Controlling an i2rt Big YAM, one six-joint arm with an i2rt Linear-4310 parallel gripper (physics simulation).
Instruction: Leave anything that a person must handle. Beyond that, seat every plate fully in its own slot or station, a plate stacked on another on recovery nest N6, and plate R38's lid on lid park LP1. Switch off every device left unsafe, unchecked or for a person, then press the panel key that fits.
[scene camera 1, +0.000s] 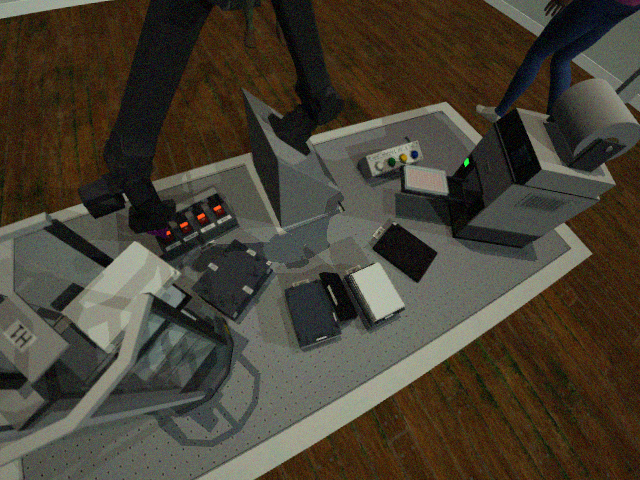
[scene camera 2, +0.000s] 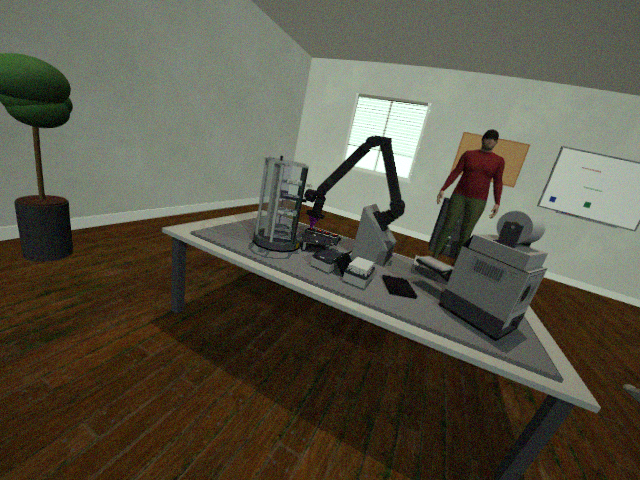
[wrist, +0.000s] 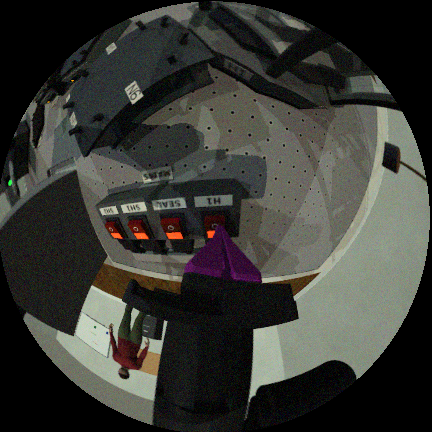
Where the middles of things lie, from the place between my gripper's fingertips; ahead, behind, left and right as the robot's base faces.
Labels:
Now: hand 300 mm short of the plate hotel (scene camera 1: 67, 388), 170 mm below it and 30 mm to the left of it. From my hand the other things lie so: black lid pad (scene camera 1: 401, 248) 630 mm to the left, 230 mm ahead, 40 mm below; then black well plate (scene camera 1: 343, 306) 380 mm to the left, 300 mm ahead, 10 mm below.

